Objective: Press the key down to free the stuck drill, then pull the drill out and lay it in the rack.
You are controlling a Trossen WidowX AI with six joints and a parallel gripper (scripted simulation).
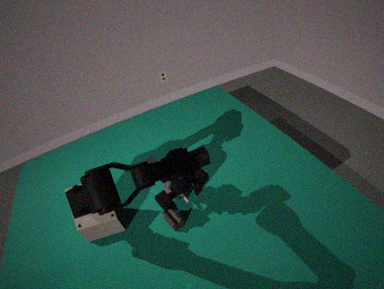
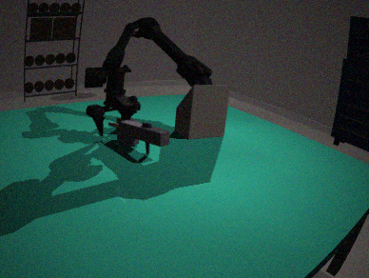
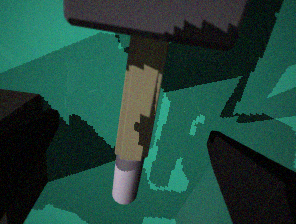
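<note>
My gripper tip is now 4 cm to the right of the drill, 4 cm below it and 2 cm past it. From my gripper tip the other things lie so: grey housing: 13 cm to the left, 5 cm behind, 4 cm above; dark brown block: 6 cm behind, 5 cm to the right, 1 cm above; small dark key: 15 cm to the left, 6 cm behind, 4 cm above.
</note>
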